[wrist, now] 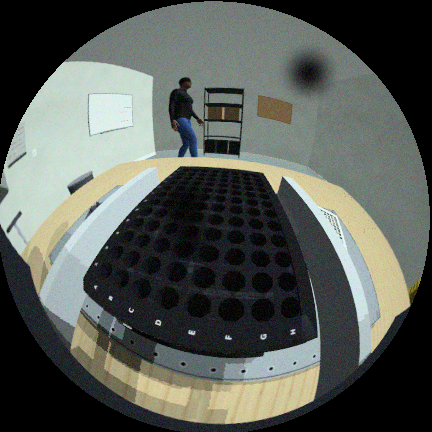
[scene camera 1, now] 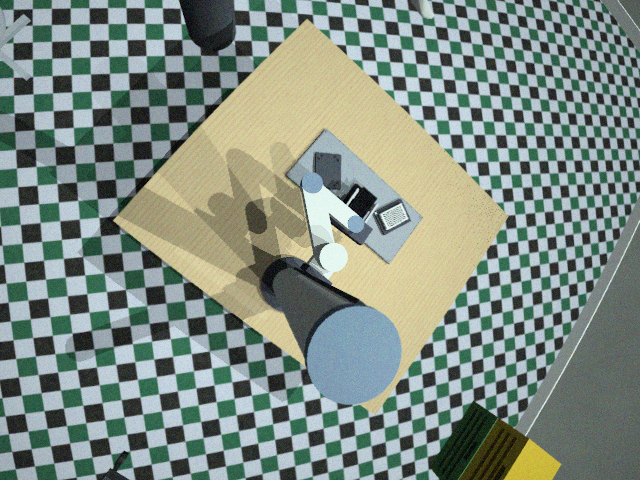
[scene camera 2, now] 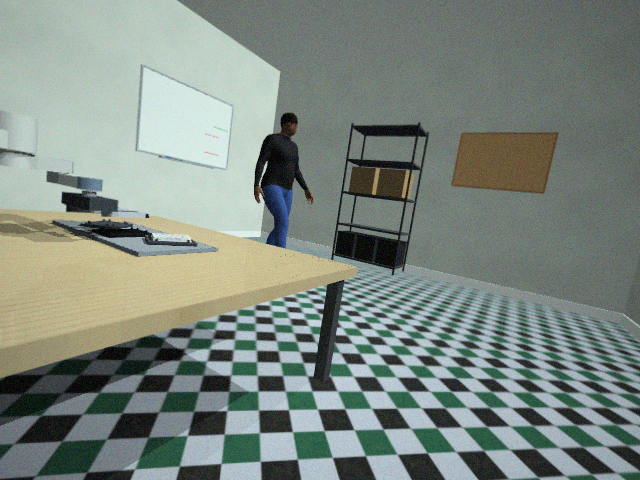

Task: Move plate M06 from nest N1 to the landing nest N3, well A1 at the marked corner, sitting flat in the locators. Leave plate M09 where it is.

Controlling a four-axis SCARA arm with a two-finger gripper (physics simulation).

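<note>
My gripper [scene camera 1: 366,195] [scene camera 2: 145,214] [wrist: 216,178] is shut on a black well plate [scene camera 1: 363,197] [wrist: 215,255], taken as M06, which looks level. Letters A to H run along its near edge in the wrist view. Scene camera 2 shows a gap between the fingers and the grey board [scene camera 1: 387,249] [scene camera 2: 165,250] [wrist: 200,369]. A low black shape [scene camera 2: 123,233], likely the middle nest, lies on the board there; the plate hides it from above. A dark nest [scene camera 1: 327,167] [scene camera 2: 108,224] stands bare at one end. The white plate [scene camera 1: 393,215] [scene camera 2: 170,237] [wrist: 332,222], taken as M09, sits in the other end's nest. Nest labels and the A1 mark are unreadable.
The board lies on the wooden table [scene camera 1: 444,180] [scene camera 2: 268,263] [wrist: 390,270]. The arm's column [scene camera 1: 354,353] stands at the table's side, with white arm links [scene camera 1: 317,214] over the board's edge. A person [scene camera 2: 281,160] [wrist: 184,107] stands beyond the table near a shelf rack [scene camera 2: 390,130] [wrist: 224,91].
</note>
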